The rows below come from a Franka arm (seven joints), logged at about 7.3 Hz.
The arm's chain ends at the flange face. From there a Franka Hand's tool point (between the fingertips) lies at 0.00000 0.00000 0.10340 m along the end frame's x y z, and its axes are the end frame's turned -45 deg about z.
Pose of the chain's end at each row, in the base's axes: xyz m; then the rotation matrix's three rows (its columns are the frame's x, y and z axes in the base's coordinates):
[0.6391 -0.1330 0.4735], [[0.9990 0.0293 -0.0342], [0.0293 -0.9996 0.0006], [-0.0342 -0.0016 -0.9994]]
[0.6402 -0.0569 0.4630], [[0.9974 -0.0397 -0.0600], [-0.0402 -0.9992 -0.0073], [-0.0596 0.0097 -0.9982]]
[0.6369 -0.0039 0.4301], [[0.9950 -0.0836 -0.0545], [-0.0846 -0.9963 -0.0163], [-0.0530 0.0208 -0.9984]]
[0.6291 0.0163 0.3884], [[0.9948 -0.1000 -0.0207], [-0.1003 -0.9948 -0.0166], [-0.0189 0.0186 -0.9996]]
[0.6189 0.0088 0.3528], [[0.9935 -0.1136 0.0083], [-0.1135 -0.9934 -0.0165], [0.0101 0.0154 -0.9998]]
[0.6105 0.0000 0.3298], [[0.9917 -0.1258 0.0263], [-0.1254 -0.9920 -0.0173], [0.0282 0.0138 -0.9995]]
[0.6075 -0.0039 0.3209], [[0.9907 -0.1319 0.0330], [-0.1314 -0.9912 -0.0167], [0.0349 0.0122 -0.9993]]
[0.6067 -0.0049 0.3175], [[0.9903 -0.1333 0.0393], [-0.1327 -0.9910 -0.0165], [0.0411 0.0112 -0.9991]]
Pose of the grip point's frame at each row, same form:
[0.6356 -0.1329 0.3702], [[0.6857 0.7271 -0.0342], [0.7275 -0.6861 0.0006], [-0.0231 -0.0253 -0.9994]]
[0.6340 -0.0577 0.3598], [[0.7333 0.6772 -0.0600], [0.6781 -0.7350 -0.0073], [-0.0490 -0.0353 -0.9982]]
[0.6313 -0.0056 0.3269], [[0.7627 0.6445 -0.0545], [0.6447 -0.7643 -0.0163], [-0.0522 -0.0228 -0.9984]]
[0.6270 0.0146 0.2850], [[0.7741 0.6327 -0.0207], [0.6325 -0.7744 -0.0166], [-0.0265 -0.0002 -0.9996]]
[0.6198 0.0071 0.2494], [[0.7828 0.6222 0.0083], [0.6222 -0.7827 -0.0165], [-0.0037 0.0180 -0.9998]]
[0.6132 -0.0018 0.2265], [[0.7902 0.6123 0.0263], [0.6128 -0.7901 -0.0173], [0.0102 0.0297 -0.9995]]
[0.6109 -0.0056 0.2176], [[0.7938 0.6073 0.0330], [0.6080 -0.7938 -0.0167], [0.0161 0.0333 -0.9993]]
[0.6108 -0.0066 0.2142], [[0.7945 0.6060 0.0393], [0.6069 -0.7946 -0.0165], [0.0211 0.0370 -0.9991]]

